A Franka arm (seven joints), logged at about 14 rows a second.
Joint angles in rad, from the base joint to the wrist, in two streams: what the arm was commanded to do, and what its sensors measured. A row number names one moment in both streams.
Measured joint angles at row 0:
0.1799 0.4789 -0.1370 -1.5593 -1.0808 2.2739 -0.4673
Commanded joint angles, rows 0 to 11:
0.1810 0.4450 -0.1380 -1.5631 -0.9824 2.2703 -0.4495
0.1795 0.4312 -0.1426 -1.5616 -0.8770 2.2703 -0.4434
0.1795 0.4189 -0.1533 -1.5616 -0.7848 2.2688 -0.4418
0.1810 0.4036 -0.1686 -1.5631 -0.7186 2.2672 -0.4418
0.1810 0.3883 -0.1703 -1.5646 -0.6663 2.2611 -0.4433
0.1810 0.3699 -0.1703 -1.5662 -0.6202 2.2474 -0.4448
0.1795 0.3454 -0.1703 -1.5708 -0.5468 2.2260 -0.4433
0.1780 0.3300 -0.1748 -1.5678 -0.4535 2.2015 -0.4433
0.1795 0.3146 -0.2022 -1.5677 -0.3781 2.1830 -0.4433
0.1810 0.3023 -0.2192 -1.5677 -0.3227 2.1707 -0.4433
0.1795 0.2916 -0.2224 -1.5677 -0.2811 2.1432 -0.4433
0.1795 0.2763 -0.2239 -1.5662 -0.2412 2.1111 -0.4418
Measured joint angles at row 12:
0.1743 0.3198 -0.2154 -1.5458 -0.3130 2.1601 -0.4528
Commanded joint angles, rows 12 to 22:
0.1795 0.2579 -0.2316 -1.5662 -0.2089 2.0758 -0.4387
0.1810 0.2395 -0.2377 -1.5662 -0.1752 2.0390 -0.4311
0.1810 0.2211 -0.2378 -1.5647 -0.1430 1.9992 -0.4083
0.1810 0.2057 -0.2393 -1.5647 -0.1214 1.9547 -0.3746
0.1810 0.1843 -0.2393 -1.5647 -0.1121 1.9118 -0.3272
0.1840 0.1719 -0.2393 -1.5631 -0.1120 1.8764 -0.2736
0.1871 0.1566 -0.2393 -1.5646 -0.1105 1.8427 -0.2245
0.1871 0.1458 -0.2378 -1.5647 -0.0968 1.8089 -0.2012
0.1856 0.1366 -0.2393 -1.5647 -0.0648 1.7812 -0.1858
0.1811 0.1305 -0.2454 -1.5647 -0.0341 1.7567 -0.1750
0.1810 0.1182 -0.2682 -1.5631 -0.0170 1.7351 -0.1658
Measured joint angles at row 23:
0.1788 0.1553 -0.2383 -1.5462 -0.0653 1.7755 -0.1926
